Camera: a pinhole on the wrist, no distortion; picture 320 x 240 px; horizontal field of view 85.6 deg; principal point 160.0 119.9 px. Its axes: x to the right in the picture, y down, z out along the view. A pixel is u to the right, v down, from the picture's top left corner.
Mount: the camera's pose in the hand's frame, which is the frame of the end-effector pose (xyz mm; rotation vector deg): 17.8 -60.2 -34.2 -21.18 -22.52 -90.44
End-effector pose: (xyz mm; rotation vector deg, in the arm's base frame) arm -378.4 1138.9 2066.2 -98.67 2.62 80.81
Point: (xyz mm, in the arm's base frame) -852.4 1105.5 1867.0
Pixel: 89 104
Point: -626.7 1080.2 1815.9
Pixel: 30 150
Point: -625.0 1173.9 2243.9
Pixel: outside the picture
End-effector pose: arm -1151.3 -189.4 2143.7 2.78 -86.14 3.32
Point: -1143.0 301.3 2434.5
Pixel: outside the picture
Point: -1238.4 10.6 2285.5
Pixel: 18 206
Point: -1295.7 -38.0 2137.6
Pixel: 80 95
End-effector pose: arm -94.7 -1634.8 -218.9 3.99 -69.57 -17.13
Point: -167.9 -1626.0 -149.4
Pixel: 156 145
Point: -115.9 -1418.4 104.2
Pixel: 45 230
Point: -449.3 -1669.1 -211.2
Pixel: 278 61
